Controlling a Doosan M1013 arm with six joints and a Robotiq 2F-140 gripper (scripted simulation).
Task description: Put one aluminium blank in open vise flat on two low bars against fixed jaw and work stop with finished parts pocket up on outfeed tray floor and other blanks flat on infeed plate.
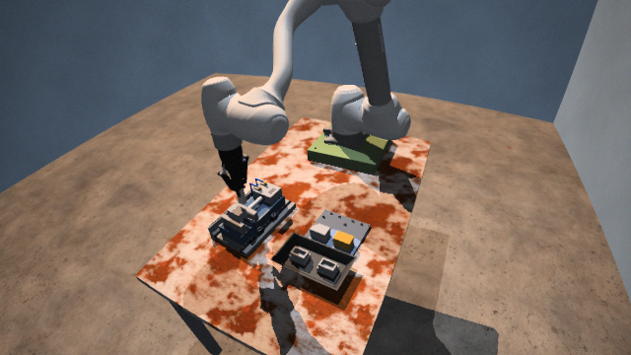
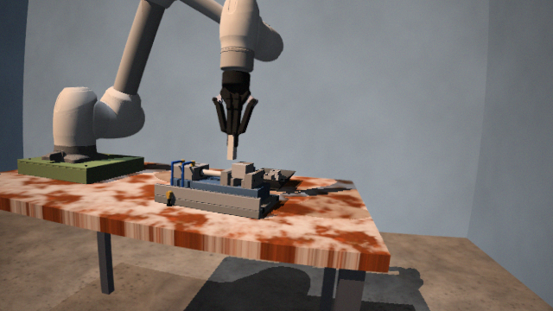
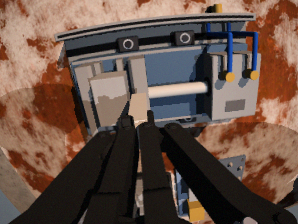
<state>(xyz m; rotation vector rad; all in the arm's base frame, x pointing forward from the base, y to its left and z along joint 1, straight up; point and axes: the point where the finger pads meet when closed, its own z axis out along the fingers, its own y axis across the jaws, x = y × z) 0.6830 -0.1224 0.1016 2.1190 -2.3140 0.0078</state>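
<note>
My hand is 8 cm above the piston rod, 5 cm past it and 1 cm to the right of it. Round my hand: infeed plate 32 cm to the left, 15 cm below, 11 cm behind; vise 12 cm below, 3 cm behind, 1 cm to the left; aluminium blank 27 cm to the left, 13 cm below, 7 cm behind.
</note>
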